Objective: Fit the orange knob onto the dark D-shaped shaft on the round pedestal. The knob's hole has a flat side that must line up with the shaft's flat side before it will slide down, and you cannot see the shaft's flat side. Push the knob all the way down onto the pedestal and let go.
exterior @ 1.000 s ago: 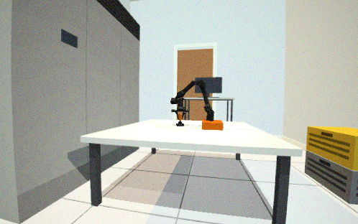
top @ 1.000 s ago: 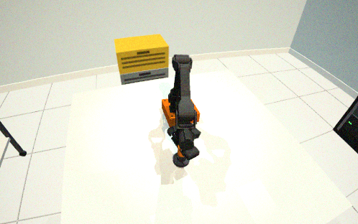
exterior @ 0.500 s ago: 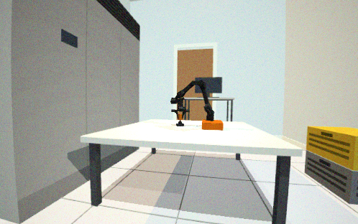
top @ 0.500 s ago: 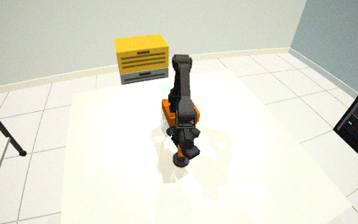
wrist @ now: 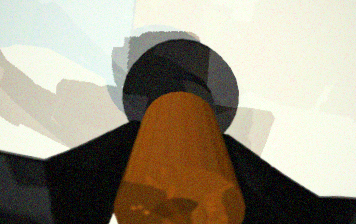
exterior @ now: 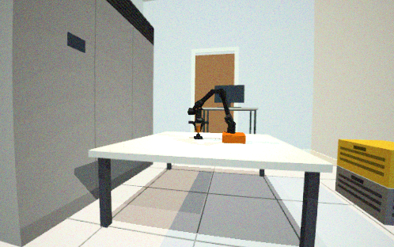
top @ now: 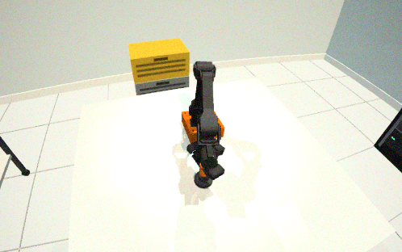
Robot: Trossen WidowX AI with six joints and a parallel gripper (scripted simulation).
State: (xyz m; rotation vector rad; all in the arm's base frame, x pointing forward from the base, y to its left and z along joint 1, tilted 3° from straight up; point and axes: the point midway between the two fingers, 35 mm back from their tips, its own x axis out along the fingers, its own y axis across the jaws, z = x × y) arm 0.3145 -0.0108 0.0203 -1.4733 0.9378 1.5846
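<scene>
Right now my gripper tip is 20 mm below the orange knob. The rest, counted from my gripper tip: round pedestal: 40 mm below.
</scene>
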